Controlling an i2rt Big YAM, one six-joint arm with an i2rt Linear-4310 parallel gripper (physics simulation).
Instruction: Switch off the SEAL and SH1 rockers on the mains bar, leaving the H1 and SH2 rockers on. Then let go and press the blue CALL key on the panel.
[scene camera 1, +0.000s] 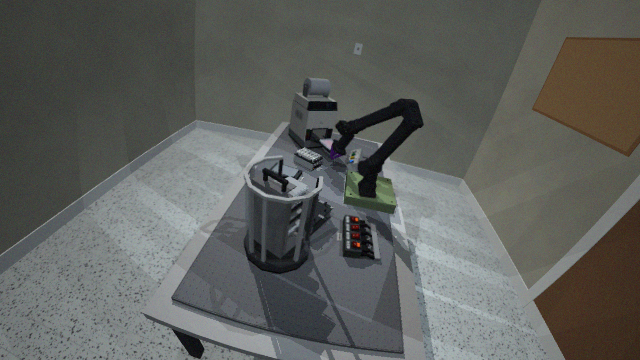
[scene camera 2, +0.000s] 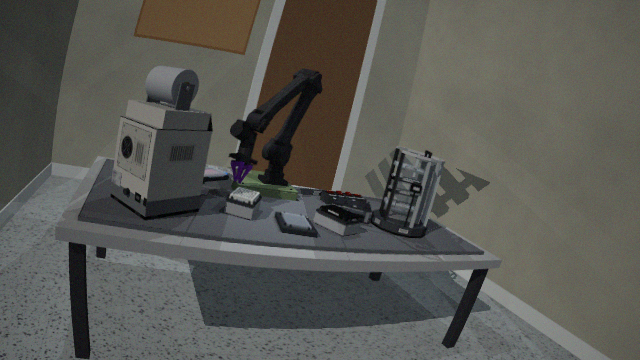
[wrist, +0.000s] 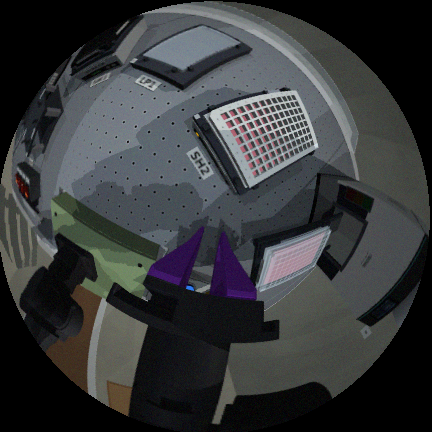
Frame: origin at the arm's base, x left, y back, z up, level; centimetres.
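Seen in the pictures: gripper, fingertip midpoint: (scene camera 1: 331, 158) (scene camera 2: 237, 182) (wrist: 211, 232); arm's base at its link origin: (scene camera 1: 366, 190) (scene camera 2: 272, 181) (wrist: 76, 256).
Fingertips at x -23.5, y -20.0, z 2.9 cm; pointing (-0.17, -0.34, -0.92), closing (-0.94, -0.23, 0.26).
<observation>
Offsets run from my fingertips to a thing's top centre.
The mains bar (scene camera 1: 352, 253) (scene camera 2: 350, 201) (wrist: 33, 173) lies beyond the arm's green base, with four red rockers in a row. In scene camera 1 the two end rockers glow bright orange and the two middle ones look dull red; their labels are too small to read. The panel {dx -8.7, dy +16.2, dz +1.4 cm} (scene camera 1: 358, 154) lies on the other side of the base. Its blue CALL key {dx -1.7, dy +12.7, dz +0.3 cm} (scene camera 1: 352, 161) (wrist: 190, 288) shows in the wrist view partly hidden behind the gripper. My gripper (scene camera 1: 332, 159) (scene camera 2: 240, 182) (wrist: 211, 232) is shut and empty, purple tips slightly apart, above the table near the panel.
The green base (scene camera 1: 372, 201) (scene camera 2: 270, 191) (wrist: 105, 250) stands between panel and bar. A white rack {dx -0.8, dy -13.5, dz +0.0 cm} (scene camera 1: 309, 156) (scene camera 2: 244, 196) (wrist: 267, 137), a pink plate {dx -12.9, dy -1.6, dz +3.6 cm} (wrist: 295, 256) and a tall grey machine {dx -34.8, dy -15.9, dz +38.6 cm} (scene camera 1: 314, 120) (scene camera 2: 175, 165) (wrist: 380, 250) are near. A round carousel {dx +67.3, dy -18.7, dz +28.0 cm} (scene camera 1: 270, 220) (scene camera 2: 407, 231) stands farther off.
</observation>
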